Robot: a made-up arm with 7 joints.
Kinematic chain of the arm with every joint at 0, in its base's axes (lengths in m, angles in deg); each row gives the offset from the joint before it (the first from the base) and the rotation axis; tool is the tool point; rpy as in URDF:
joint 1: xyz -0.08 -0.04 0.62 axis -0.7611 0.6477 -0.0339
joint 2: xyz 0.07 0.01 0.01 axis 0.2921 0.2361 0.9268
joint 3: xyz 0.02 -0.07 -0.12 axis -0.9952 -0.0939 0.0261
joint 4: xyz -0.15 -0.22 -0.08 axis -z
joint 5: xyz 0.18 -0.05 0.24 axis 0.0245 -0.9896 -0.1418
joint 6: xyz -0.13 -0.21 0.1 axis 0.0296 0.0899 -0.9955
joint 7: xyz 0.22 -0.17 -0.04 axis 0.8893 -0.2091 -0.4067
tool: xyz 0 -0.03 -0.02 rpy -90 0 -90
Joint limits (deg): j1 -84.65..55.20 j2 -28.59..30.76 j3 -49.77..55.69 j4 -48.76..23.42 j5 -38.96..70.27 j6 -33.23..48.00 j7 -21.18..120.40
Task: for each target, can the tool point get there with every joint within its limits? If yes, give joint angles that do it. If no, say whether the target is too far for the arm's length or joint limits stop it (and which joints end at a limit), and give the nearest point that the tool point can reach.
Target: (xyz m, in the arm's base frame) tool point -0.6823 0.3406 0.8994
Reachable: no: joint limits stop it (at a limit: joint 2, joint 3, joint 4, joint 6, joint 7) | nearest point -0.4438 -0.0033 1.2369 | short by 0.538 m
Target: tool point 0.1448 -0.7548 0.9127
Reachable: yes | joints 33.08 16.14 9.49 7.22 56.61 32.90 42.20
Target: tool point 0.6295 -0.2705 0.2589
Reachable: yes | joints -70.90 17.66 -30.51 0.83 5.39 3.61 46.99
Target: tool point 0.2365 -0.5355 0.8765
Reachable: yes | joints 41.56 -2.51 -7.97 -14.98 32.82 -17.15 105.85
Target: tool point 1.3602 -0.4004 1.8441
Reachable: no: too far | nearest point 0.5122 -0.2771 1.1552 | short by 1.099 m
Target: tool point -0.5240 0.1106 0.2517
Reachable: no: joint limits stop it (at a limit: joint 1, joint 2, joint 4, joint 6, joint 7) | nearest point -0.5865 -0.2908 0.1895 | short by 0.411 m
